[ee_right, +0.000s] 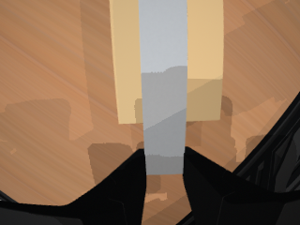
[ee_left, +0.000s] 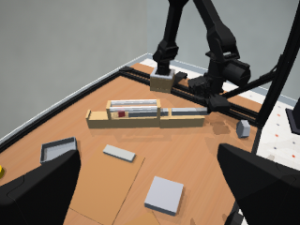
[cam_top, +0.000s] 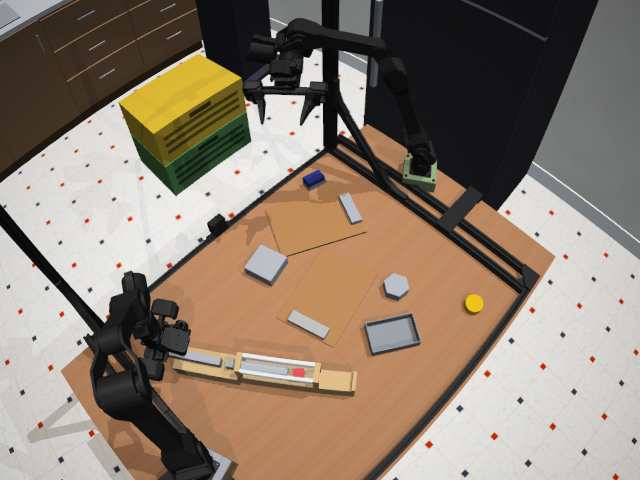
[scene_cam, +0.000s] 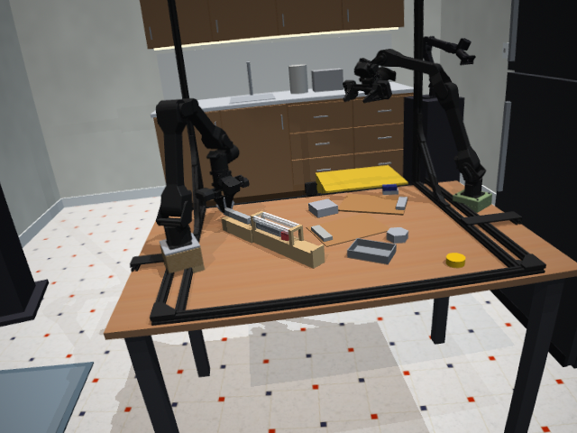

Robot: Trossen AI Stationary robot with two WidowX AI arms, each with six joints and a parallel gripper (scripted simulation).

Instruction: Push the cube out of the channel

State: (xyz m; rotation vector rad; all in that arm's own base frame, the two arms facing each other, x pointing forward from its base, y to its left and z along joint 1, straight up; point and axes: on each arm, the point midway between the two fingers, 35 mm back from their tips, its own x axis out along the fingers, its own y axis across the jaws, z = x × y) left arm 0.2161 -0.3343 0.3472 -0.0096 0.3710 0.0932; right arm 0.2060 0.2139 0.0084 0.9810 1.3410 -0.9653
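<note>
The red cube is 280 mm ahead of my right hand, 130 mm to the left of it and 30 mm below it. The rest, counted from my right hand: yellow disc 550 mm ahead, 520 mm to the left, 80 mm below; then grey tray 410 mm ahead, 350 mm to the left, 80 mm below; then grey block 40 mm ahead, 340 mm to the left, 70 mm below.
</note>
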